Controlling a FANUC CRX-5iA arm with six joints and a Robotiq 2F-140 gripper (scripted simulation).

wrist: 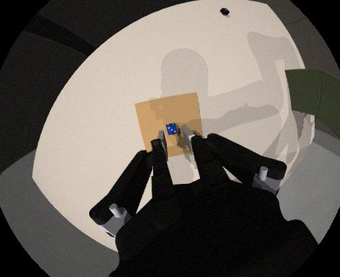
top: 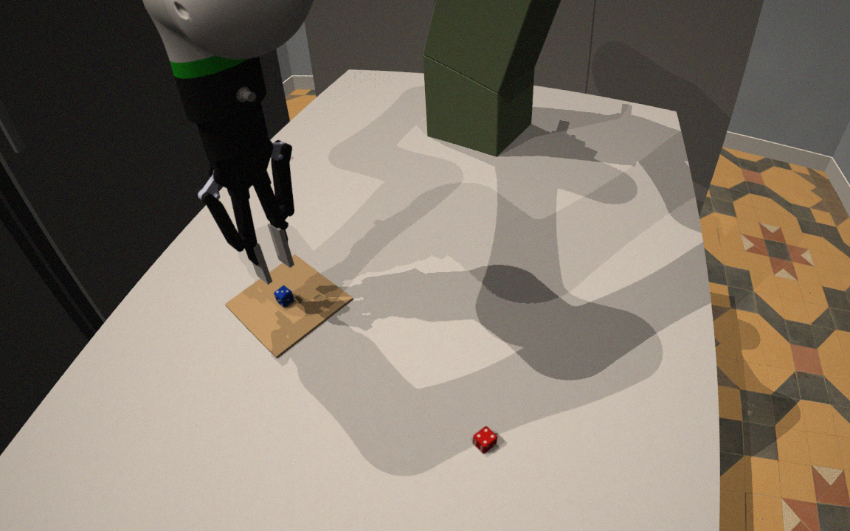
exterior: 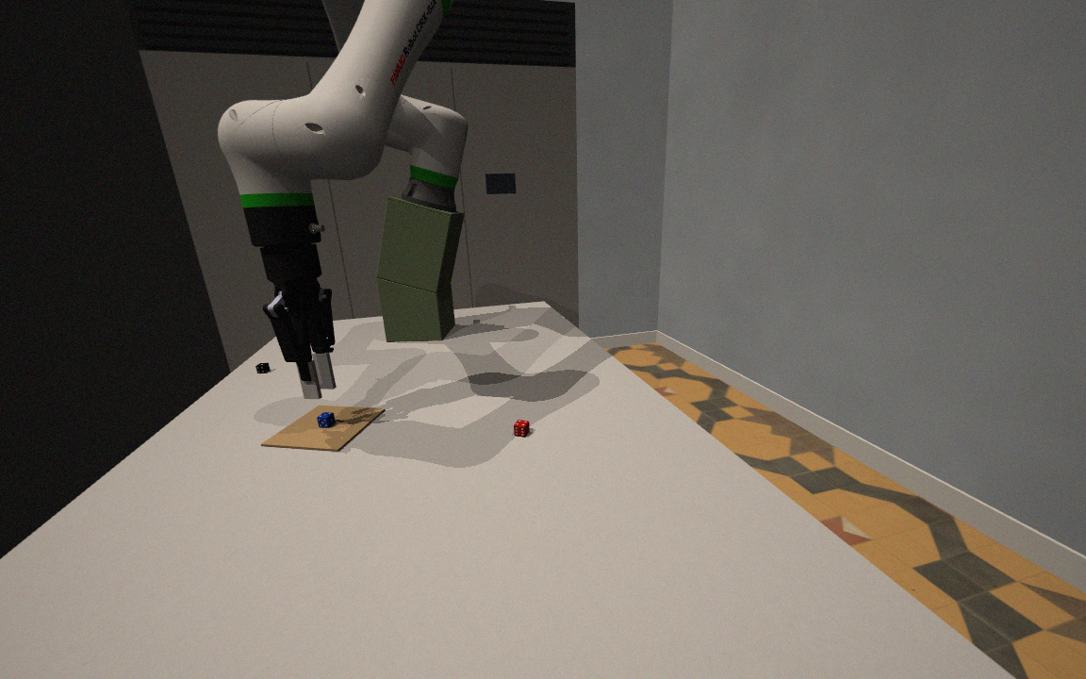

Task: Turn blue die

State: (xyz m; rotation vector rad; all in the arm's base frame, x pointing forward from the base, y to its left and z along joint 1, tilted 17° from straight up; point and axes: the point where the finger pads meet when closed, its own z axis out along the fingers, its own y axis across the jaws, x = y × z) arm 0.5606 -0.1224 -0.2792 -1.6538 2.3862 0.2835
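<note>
My hand is 8 cm above the blue die. Round my hand: mat (10 cm below); red die (12 cm ahead, 33 cm to the left, 9 cm below); black die (34 cm behind, 23 cm to the right, 9 cm below).
</note>
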